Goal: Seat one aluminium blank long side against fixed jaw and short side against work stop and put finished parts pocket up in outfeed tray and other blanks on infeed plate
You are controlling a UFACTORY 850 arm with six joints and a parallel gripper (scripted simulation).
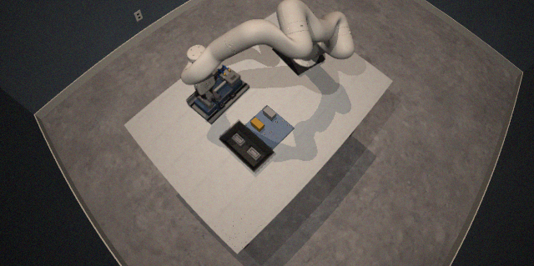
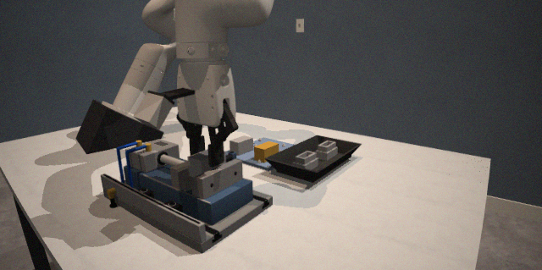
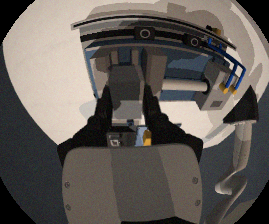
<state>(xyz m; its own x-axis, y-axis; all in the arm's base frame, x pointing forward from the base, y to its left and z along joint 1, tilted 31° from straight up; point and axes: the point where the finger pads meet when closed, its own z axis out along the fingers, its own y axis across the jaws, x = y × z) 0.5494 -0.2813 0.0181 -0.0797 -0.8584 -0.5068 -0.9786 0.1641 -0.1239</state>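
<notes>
Now: hand 80 mm above the vise, 70 mm past it and 10 mm to the right of it. Round my hand: grey rail 90 mm to the right, 90 mm below, 80 mm behind; then brass blank 280 mm to the left, 100 mm below, 50 mm behind.
</notes>
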